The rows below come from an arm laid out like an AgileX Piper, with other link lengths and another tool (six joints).
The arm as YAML. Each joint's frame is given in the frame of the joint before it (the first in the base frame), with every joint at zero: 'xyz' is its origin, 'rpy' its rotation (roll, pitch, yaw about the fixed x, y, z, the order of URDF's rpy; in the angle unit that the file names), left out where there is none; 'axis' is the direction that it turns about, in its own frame. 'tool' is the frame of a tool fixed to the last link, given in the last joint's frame.
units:
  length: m
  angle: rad
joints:
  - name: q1
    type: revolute
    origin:
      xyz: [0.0, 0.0, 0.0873]
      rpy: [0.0, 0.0, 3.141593]
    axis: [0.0, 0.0, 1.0]
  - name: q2
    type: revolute
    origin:
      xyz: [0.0, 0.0, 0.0]
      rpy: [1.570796, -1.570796, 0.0]
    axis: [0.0, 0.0, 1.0]
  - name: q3
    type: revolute
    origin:
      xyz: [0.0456, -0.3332, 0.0]
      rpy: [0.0, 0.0, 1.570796]
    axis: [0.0, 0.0, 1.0]
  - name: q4
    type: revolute
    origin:
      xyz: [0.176, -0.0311, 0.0]
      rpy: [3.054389, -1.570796, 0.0]
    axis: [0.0, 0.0, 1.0]
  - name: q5
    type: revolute
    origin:
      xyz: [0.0, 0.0, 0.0]
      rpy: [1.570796, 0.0, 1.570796]
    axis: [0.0, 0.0, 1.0]
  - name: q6
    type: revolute
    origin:
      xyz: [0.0, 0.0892, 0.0]
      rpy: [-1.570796, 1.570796, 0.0]
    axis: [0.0, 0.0, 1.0]
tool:
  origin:
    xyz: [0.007, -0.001, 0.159]
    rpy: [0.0, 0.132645, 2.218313]
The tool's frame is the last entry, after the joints.
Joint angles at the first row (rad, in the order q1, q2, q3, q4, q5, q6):
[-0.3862, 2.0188, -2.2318, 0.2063, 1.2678, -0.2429]
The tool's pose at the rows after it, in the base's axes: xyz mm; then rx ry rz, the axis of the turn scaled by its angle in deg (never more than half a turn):
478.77 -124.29 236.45 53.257 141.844 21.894
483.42 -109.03 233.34 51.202 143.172 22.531
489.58 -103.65 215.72 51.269 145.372 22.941
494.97 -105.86 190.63 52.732 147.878 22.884
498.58 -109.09 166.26 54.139 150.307 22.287
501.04 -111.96 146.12 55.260 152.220 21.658
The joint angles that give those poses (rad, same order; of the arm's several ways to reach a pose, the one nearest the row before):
[-0.3430, 2.0188, -2.2318, 0.2151, 1.2678, -0.2429]
[-0.3107, 2.0251, -2.2318, 0.2151, 1.2678, -0.2429]
[-0.2970, 2.0607, -2.2318, 0.2158, 1.2677, -0.2429]
[-0.2970, 2.1105, -2.2318, 0.2135, 1.2677, -0.2429]
[-0.2970, 2.1579, -2.2319, 0.2047, 1.2678, -0.2429]
[-0.2970, 2.1971, -2.2318, 0.1961, 1.2658, -0.2429]

